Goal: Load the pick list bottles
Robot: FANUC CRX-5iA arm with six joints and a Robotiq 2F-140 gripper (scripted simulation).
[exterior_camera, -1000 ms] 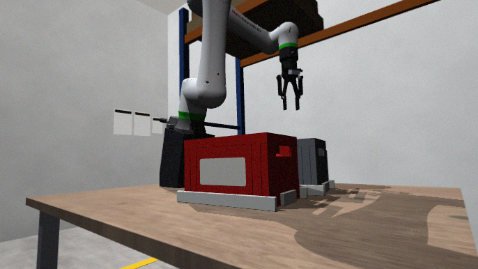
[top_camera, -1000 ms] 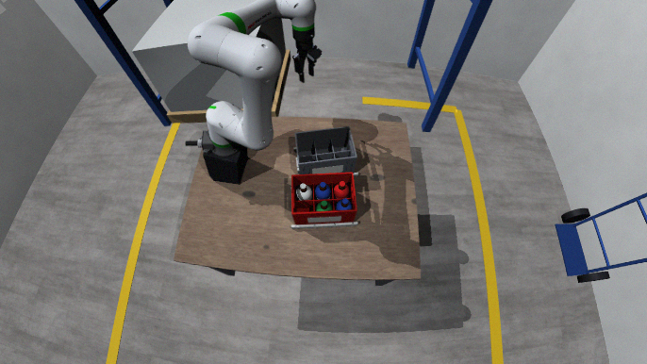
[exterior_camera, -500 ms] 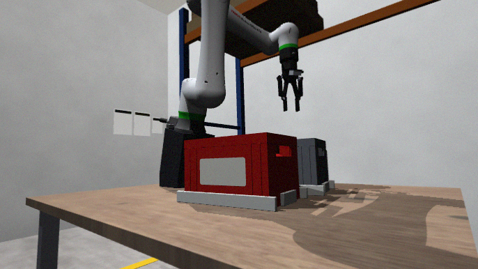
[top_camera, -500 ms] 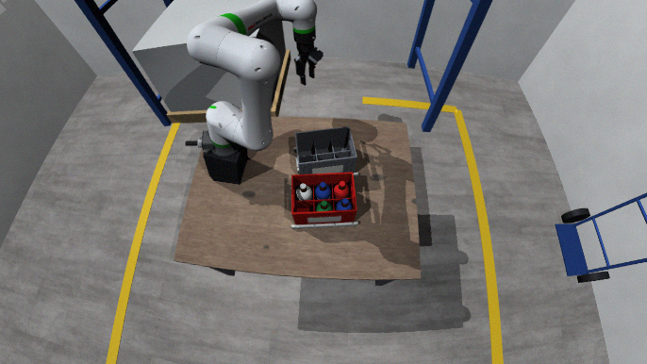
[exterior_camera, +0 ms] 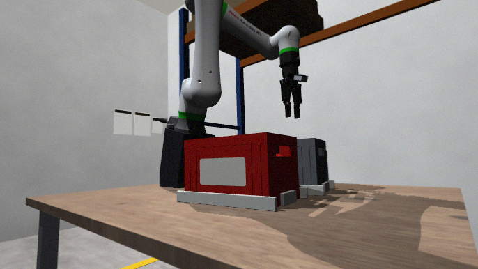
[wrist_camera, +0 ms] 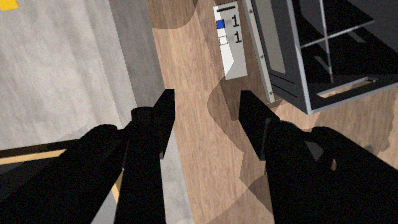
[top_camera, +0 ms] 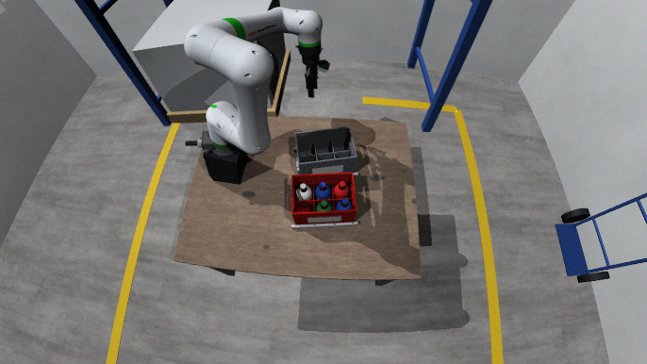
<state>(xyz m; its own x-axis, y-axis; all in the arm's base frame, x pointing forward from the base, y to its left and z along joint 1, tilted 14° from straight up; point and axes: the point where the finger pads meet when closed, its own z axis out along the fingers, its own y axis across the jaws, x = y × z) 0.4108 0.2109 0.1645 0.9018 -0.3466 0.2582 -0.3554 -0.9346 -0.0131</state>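
Now: the blue bottle 7 cm ahead of my hand, 53 cm to the right of it and 24 cm below it. Round my hand: grey crate (2 cm ahead, 23 cm to the right, 25 cm below); pick list (3 cm ahead, 9 cm to the right, 33 cm below); white bottle (10 cm behind, 43 cm to the right, 24 cm below).
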